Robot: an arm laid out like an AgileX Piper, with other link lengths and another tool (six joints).
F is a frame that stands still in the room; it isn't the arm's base.
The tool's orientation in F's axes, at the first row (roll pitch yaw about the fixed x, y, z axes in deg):
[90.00 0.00 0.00]
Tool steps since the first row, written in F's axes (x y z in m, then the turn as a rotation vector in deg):
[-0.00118 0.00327 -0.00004 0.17 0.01 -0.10]
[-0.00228 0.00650 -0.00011 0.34 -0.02 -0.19]
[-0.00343 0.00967 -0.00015 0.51 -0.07 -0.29]
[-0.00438 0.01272 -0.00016 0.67 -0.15 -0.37]
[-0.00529 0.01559 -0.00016 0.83 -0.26 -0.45]
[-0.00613 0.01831 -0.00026 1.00 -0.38 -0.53]
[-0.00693 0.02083 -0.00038 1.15 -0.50 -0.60]
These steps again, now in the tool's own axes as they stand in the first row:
[-0.00118 -0.00004 -0.00327 0.17 -0.10 -0.01]
[-0.00228 -0.00011 -0.00650 0.34 -0.19 0.02]
[-0.00343 -0.00015 -0.00967 0.51 -0.29 0.07]
[-0.00438 -0.00016 -0.01272 0.67 -0.37 0.15]
[-0.00529 -0.00016 -0.01559 0.83 -0.45 0.26]
[-0.00613 -0.00026 -0.01831 1.00 -0.53 0.38]
[-0.00693 -0.00038 -0.02083 1.15 -0.60 0.50]

